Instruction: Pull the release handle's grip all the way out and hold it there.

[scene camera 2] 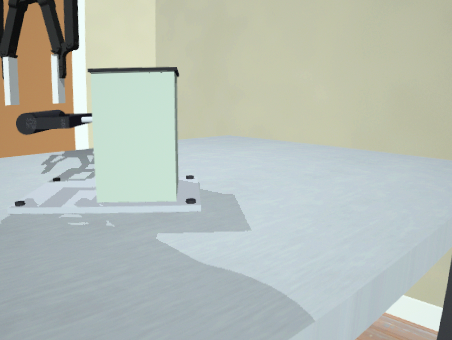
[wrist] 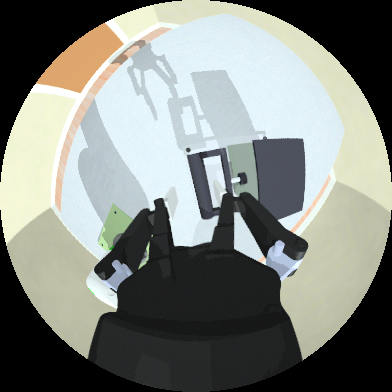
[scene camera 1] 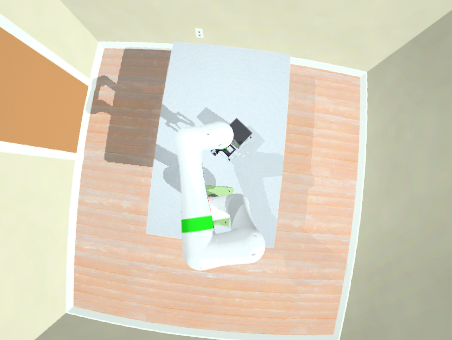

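The release handle's grip (scene camera 2: 30, 123) (wrist: 199, 185) is a dark round bar on the outer side of a rectangular frame. A short pale rod (scene camera 2: 87, 120) (wrist: 236, 180) joins the frame to a pale green box (scene camera 2: 135, 135) (wrist: 244, 162) with a dark lid (scene camera 1: 241, 131) (scene camera 2: 132, 70) (wrist: 280, 175). My gripper (scene camera 2: 34, 102) (wrist: 194, 190) is partly open and empty. It points down with its fingertips slightly above the grip in scene camera 2. One finger is on the outer side of the bar, the other over the frame's opening. The arm partly hides the handle in scene camera 1.
The box stands on a pale base plate (scene camera 2: 150, 208) with dark bolts, on a grey table (scene camera 1: 225, 75) (scene camera 2: 325, 200). A green plate (scene camera 1: 218, 191) (wrist: 114, 225) lies by the robot's base. The arm reaches over the table, and its shadows fall across it.
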